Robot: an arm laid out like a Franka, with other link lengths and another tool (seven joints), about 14 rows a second.
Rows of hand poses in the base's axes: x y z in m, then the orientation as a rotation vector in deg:
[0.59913, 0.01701, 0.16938, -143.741, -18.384, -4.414]
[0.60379, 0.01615, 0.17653, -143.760, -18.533, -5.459]
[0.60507, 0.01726, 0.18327, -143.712, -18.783, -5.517]
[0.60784, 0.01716, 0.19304, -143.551, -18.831, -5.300]
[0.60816, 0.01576, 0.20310, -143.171, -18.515, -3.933]
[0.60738, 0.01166, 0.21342, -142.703, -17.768, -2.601]
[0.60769, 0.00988, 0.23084, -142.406, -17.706, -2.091]
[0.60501, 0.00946, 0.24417, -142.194, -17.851, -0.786]
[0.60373, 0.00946, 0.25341, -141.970, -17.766, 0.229]
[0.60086, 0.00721, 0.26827, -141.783, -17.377, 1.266]
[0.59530, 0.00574, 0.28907, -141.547, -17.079, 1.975]
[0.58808, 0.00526, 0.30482, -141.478, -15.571, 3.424]
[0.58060, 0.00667, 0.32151, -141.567, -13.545, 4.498]
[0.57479, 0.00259, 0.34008, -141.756, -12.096, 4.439]
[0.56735, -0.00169, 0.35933, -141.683, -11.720, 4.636]
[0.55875, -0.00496, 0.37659, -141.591, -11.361, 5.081]
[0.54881, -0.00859, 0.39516, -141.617, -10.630, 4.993]
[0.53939, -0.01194, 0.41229, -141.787, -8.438, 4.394]
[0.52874, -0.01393, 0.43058, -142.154, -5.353, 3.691]
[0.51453, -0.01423, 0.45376, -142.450, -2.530, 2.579]
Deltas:
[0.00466, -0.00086, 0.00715, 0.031, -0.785, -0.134]
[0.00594, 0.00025, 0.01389, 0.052, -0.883, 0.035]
[0.00871, 0.00015, 0.02366, 0.192, -0.727, 0.137]
[0.00903, -0.00125, 0.03372, 0.514, 0.356, 0.268]
[0.00825, -0.00535, 0.04404, 0.965, 1.529, 0.094]
[0.00856, -0.00713, 0.06146, 1.225, 1.934, 0.201]
[0.00588, -0.00755, 0.07479, 1.307, 2.855, 0.627]
[0.00460, -0.00755, 0.08403, 1.447, 3.624, 0.825]
[0.00173, -0.00980, 0.09889, 1.577, 4.480, 0.806]
[-0.00383, -0.01127, 0.11969, 1.772, 5.084, 0.782]
[-0.01105, -0.01175, 0.13544, 1.851, 6.499, 0.040]
[-0.01853, -0.01034, 0.15213, 1.844, 7.753, -1.181]
[-0.02434, -0.01442, 0.17070, 1.796, 8.041, -2.258]
[-0.03178, -0.01870, 0.18995, 1.878, 8.281, -2.476]
[-0.04038, -0.02197, 0.20721, 1.946, 8.697, -2.623]
[-0.05032, -0.02560, 0.22578, 1.991, 8.807, -3.173]
[-0.05974, -0.02895, 0.24291, 2.054, 8.884, -4.910]
[-0.07039, -0.03094, 0.26120, 1.954, 9.071, -7.335]
[-0.08460, -0.03124, 0.28438, 1.904, 8.901, -9.657]

